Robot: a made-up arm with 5 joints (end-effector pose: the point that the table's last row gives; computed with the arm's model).
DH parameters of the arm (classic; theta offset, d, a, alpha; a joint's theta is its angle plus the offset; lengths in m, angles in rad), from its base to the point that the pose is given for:
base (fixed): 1.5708 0.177 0 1.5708
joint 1: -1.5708 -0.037 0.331 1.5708
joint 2: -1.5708 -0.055 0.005 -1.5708
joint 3: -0.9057 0 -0.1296 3.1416
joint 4: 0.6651 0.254 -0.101 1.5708
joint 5: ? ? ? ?
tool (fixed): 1.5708 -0.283 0 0
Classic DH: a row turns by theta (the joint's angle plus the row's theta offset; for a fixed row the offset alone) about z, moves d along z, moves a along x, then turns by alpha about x.
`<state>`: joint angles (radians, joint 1 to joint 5).
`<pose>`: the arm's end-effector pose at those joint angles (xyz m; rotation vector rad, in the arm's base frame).
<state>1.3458 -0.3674 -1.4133 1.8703 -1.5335</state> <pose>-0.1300 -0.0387 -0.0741 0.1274 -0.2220 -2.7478</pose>
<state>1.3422 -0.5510 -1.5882 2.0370 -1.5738</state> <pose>0.0419 -0.0028 -0.1119 0.5319 -0.1155 -2.4979</pose>
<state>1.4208 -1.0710 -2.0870 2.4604 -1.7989</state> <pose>0.3548 0.3286 -0.0212 1.4661 0.5155 -1.8148</pose>
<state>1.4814 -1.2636 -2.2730 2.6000 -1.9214</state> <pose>0.3863 0.4508 0.0845 1.7502 0.8624 -1.6158</pose>
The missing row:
joint 5: 0 -0.162 -0.015 -1.5708
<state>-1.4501 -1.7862 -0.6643 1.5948 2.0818</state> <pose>0.3313 -0.3703 -0.2779 -0.9111 0.3197 1.4654</pose>
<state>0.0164 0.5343 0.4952 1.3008 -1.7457</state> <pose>-0.2385 0.4860 0.1043 1.4085 0.2962 0.9793</pose>
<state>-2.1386 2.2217 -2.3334 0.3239 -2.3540</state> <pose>-0.1562 -0.7180 0.8007 -2.3866 1.3162 -0.2846</pose>
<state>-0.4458 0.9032 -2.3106 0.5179 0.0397</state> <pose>-0.2124 -0.2631 -0.3633 -1.3918 0.3465 2.7217</pose>
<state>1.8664 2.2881 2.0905 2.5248 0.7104</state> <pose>-0.2047 0.1941 0.1709 0.1401 -0.8258 -2.0534</pose>
